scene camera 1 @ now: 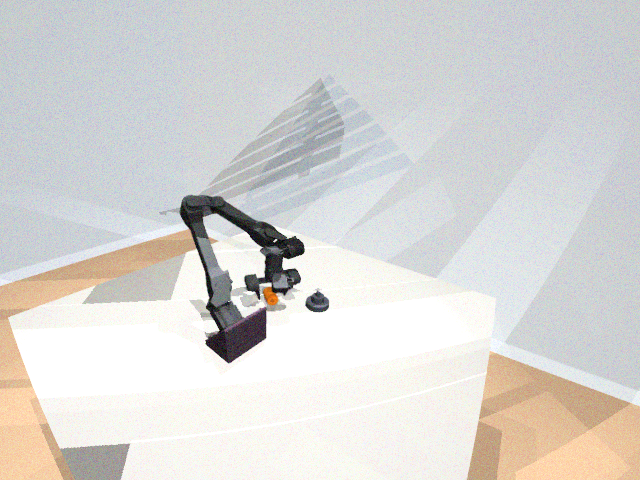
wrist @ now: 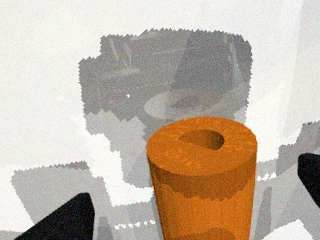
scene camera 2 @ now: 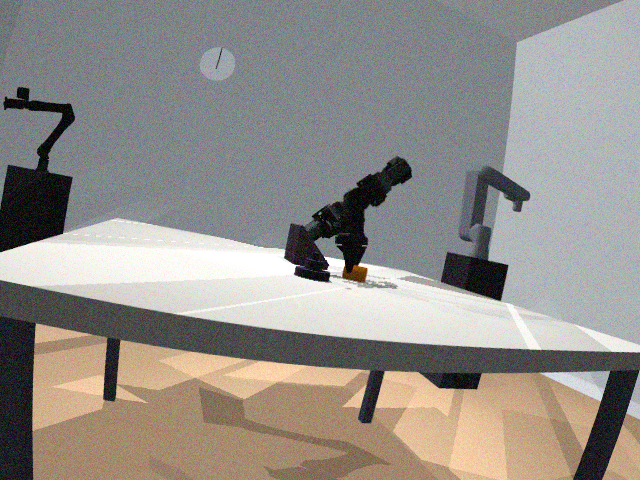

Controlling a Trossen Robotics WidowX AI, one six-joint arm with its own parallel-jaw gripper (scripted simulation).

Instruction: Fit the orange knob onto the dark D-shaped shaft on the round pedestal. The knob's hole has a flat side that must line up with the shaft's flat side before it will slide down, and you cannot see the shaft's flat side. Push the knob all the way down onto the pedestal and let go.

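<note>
My gripper [scene camera 2: 351, 272] open, holding nothing. Gripper [scene camera 1: 271, 297] visible. Gripper [wrist: 198, 185] visible, with an orange knob [wrist: 203, 169].
</note>
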